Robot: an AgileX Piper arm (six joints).
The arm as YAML. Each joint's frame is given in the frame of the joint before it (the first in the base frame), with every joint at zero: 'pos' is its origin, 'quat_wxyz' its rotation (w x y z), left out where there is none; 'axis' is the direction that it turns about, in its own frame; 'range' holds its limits. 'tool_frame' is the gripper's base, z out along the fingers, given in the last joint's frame.
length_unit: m
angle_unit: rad
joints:
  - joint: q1
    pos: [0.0, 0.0, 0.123]
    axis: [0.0, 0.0, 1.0]
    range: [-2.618, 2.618]
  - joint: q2
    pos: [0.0, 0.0, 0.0]
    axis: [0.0, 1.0, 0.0]
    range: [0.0, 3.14]
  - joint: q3
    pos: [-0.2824, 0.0, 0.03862]
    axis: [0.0, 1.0, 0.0]
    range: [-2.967, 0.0]
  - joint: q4
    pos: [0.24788, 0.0, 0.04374]
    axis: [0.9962, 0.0, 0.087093]
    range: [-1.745, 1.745]
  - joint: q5
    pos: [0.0, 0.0, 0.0]
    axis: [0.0, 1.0, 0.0]
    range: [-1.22, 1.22]
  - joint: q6
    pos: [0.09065, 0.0, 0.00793]
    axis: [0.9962, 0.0, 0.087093]
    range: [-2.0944, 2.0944]
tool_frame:
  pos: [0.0, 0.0, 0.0]
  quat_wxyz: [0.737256, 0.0, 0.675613, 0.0]
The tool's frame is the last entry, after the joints.
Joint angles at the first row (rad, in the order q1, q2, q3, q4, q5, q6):
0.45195 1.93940 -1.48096 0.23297 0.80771 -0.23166
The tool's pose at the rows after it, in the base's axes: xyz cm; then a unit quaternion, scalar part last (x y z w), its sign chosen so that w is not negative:
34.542 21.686 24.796 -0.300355 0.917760 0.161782 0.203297
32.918 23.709 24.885 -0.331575 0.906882 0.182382 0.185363
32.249 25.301 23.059 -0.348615 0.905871 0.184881 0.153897
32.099 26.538 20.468 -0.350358 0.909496 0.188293 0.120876
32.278 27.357 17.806 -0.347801 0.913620 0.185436 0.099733
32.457 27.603 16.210 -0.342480 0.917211 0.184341 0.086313
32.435 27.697 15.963 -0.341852 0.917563 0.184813 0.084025
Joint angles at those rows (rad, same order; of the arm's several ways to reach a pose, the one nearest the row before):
0.50895 1.87343 -1.48098 0.32316 0.81679 -0.29215
0.56395 1.87106 -1.48098 0.36672 0.84590 -0.32301
0.60324 1.91552 -1.48097 0.37749 0.85925 -0.32706
0.62645 1.97982 -1.48097 0.40034 0.85678 -0.32710
0.63941 2.04516 -1.48096 0.41130 0.83286 -0.32710
0.64079 2.08387 -1.48098 0.42119 0.82132 -0.32707
0.64255 2.08991 -1.48096 0.42430 0.81938 -0.32709

